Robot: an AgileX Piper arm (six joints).
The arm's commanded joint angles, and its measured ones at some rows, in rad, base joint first. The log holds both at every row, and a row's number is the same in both.
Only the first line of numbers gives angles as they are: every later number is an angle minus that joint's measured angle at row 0.
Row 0, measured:
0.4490, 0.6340, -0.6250, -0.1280, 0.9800, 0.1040
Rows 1 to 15, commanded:
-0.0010, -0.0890, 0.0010, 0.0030, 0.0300, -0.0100
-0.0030, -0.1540, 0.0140, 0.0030, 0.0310, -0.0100
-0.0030, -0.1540, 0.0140, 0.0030, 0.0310, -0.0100
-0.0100, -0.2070, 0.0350, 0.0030, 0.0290, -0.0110
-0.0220, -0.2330, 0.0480, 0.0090, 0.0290, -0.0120
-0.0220, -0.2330, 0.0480, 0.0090, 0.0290, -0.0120
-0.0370, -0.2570, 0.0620, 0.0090, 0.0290, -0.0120
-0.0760, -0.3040, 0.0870, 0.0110, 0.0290, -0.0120
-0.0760, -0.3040, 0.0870, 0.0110, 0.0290, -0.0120
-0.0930, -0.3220, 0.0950, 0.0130, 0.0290, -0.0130
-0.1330, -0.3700, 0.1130, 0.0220, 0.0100, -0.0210
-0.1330, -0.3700, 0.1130, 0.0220, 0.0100, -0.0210
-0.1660, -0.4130, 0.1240, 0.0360, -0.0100, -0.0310
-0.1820, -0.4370, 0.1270, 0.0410, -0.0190, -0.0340
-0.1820, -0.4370, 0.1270, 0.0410, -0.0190, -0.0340
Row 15, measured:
-0.1410, -0.3800, 0.1130, 0.0230, 0.0160, -0.0100
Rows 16 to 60, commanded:
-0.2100, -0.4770, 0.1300, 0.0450, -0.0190, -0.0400
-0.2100, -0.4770, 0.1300, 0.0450, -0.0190, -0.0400
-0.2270, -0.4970, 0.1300, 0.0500, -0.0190, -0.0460
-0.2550, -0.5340, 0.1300, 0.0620, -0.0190, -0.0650
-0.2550, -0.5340, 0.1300, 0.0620, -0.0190, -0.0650
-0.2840, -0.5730, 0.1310, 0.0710, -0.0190, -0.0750
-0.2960, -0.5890, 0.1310, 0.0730, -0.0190, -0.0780
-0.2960, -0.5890, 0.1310, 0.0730, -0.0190, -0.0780
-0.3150, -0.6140, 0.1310, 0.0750, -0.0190, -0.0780
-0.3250, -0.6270, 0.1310, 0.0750, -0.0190, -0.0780
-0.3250, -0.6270, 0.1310, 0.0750, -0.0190, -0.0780
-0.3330, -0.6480, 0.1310, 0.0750, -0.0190, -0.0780
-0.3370, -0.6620, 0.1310, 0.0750, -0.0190, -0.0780
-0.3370, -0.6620, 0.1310, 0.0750, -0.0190, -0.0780
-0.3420, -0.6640, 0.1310, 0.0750, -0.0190, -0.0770
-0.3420, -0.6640, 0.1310, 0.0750, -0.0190, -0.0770
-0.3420, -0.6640, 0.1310, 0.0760, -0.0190, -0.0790
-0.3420, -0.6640, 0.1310, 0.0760, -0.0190, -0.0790
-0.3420, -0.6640, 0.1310, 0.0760, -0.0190, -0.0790
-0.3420, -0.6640, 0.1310, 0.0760, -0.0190, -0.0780
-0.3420, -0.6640, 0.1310, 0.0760, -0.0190, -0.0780
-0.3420, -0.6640, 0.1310, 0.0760, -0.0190, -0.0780
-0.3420, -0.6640, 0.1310, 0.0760, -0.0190, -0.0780
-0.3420, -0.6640, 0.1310, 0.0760, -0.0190, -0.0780
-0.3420, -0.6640, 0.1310, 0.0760, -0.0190, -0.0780
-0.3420, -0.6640, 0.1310, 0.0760, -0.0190, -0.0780
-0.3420, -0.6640, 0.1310, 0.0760, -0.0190, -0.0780
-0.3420, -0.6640, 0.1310, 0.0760, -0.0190, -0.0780
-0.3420, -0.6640, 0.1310, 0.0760, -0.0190, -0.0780
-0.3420, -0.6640, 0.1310, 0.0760, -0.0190, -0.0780
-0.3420, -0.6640, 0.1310, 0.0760, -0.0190, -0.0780
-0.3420, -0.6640, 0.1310, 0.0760, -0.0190, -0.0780
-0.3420, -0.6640, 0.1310, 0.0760, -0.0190, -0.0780
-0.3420, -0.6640, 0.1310, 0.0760, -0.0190, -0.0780
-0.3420, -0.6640, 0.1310, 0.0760, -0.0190, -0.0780
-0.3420, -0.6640, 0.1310, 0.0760, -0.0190, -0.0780
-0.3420, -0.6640, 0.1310, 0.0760, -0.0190, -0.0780
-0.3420, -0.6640, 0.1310, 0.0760, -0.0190, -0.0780
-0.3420, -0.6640, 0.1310, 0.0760, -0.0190, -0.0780
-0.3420, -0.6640, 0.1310, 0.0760, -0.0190, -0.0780
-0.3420, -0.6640, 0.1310, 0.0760, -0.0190, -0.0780
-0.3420, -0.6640, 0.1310, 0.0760, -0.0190, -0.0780
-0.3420, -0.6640, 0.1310, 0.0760, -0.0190, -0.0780
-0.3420, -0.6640, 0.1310, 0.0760, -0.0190, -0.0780
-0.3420, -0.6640, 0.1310, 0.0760, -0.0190, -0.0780
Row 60, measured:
-0.3370, -0.6390, 0.1290, 0.0720, -0.0060, -0.0710
